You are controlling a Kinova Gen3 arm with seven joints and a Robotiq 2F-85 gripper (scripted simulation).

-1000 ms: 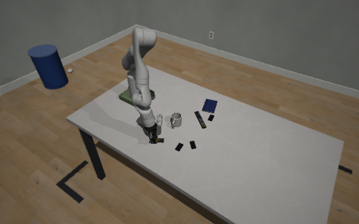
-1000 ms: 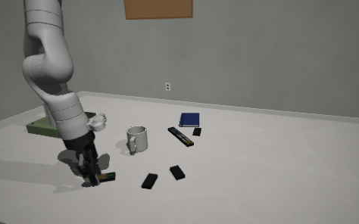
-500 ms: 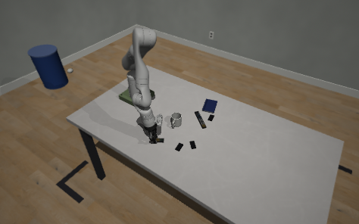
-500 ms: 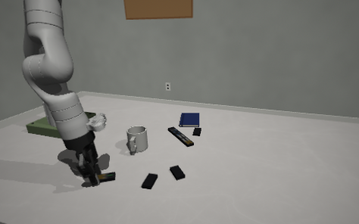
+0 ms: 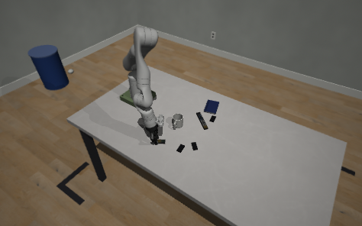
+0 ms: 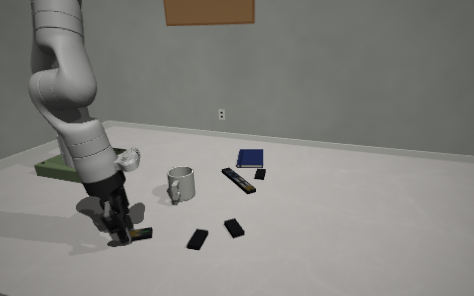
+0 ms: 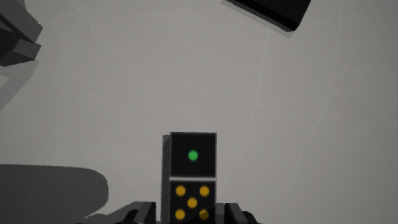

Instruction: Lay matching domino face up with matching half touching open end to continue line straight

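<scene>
Right now my hand is 2 cm short of the domino, 2 cm above it and 1 cm to the right of it. From my hand the other things lie so: blue book (48 cm to the left, 13 cm ahead, 2 cm below); then white mug (20 cm to the left, 2 cm ahead, 1 cm above).
</scene>
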